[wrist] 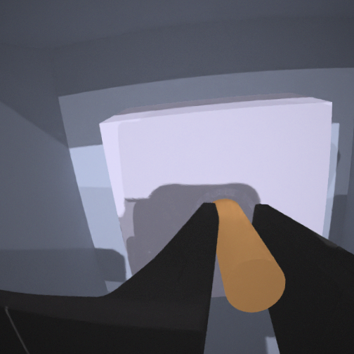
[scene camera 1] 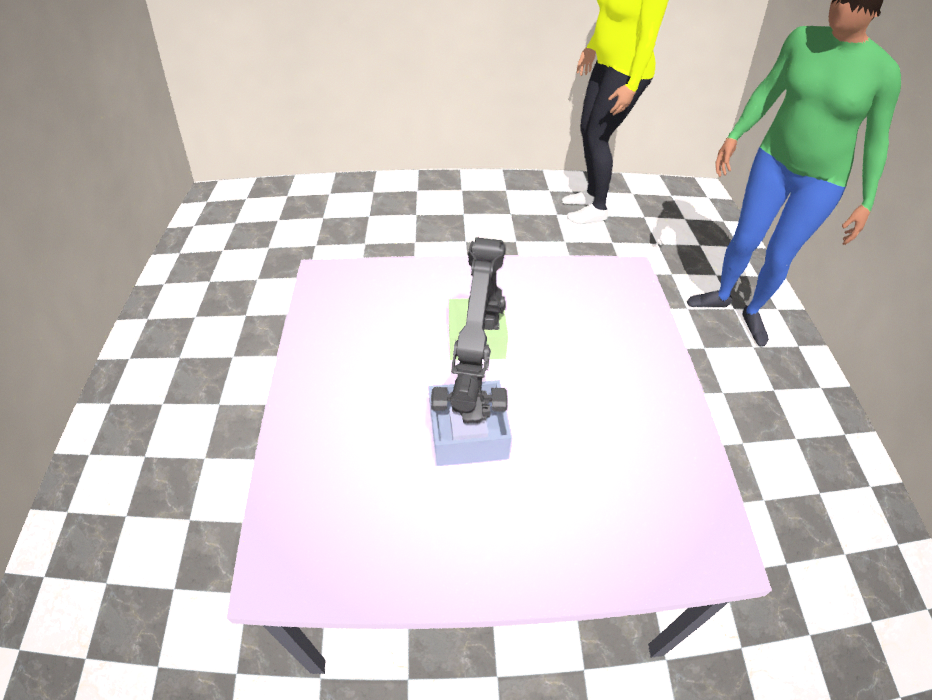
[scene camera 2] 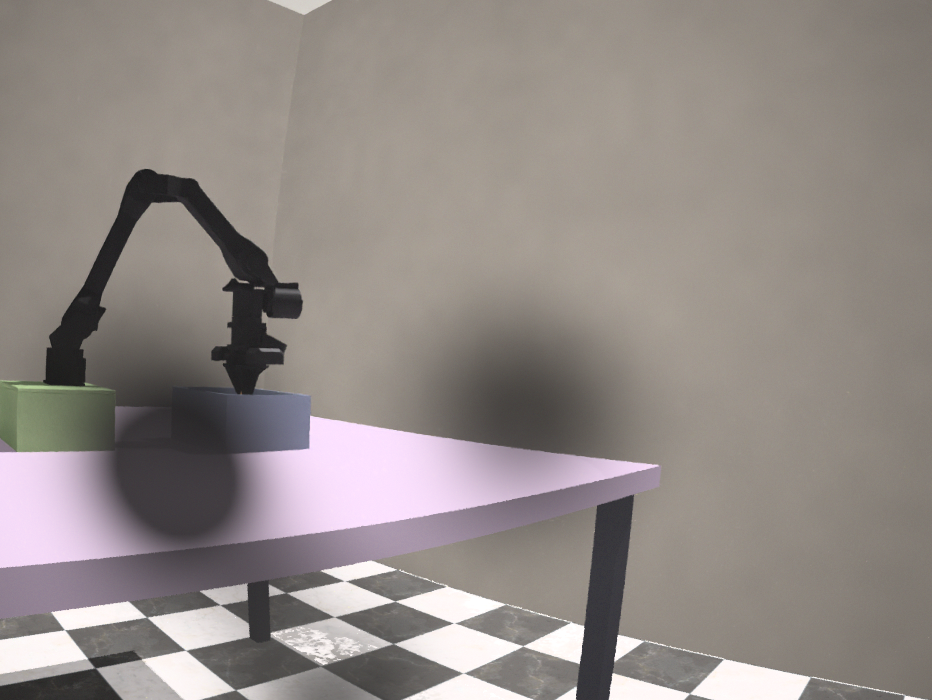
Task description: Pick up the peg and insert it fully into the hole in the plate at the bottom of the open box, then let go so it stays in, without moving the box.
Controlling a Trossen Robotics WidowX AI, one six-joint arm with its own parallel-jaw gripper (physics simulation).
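Frame: origin at the arm's base, x left, y ahead, z down, level; metres.
Seen in the pictures: arm's base at its link origin: [scene camera 1: 488, 322] [scene camera 2: 63, 384].
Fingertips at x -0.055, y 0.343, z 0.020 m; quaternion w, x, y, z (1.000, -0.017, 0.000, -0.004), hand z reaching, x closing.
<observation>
Pixels of each thing's middle, then the offset from my fingertips to it. Level surfaces: height alone.
- blue-grey open box at the middle of its body: [scene camera 2: 239, 417] [scene camera 1: 468, 422] dx +0.000, dy -0.012, dz +0.028 m
- pale plate at the middle of its body: [scene camera 1: 468, 425] dx +0.000, dy -0.012, dz +0.042 m
- pink table at its surface level: dz +0.077 m
My gripper [scene camera 2: 244, 391] [wrist: 233, 215] points down with its fingertips inside the blue-grey open box [scene camera 1: 473, 452] [scene camera 2: 267, 423] [wrist: 30, 150]. It is shut on the orange peg [wrist: 246, 250]. The peg stands between the fingers, its near end sticking up above them. The pale plate [scene camera 1: 468, 430] [wrist: 220, 145] lies on the box bottom. A faint ring, the hole's rim [wrist: 225, 191], shows in shadow right at the peg's far end in the wrist view. The fingers and peg cover the rest of the hole, so how deep the peg sits cannot be told. The peg is hidden in both scene views.
The box walls stand close around the gripper. The arm's base stands on a green block [scene camera 1: 499, 346] [scene camera 2: 66, 421] behind the box on the pink table [scene camera 1: 361, 527] [scene camera 2: 421, 482]. Two people, in yellow [scene camera 1: 625, 37] and green [scene camera 1: 821, 105], stand on the floor beyond the table.
</observation>
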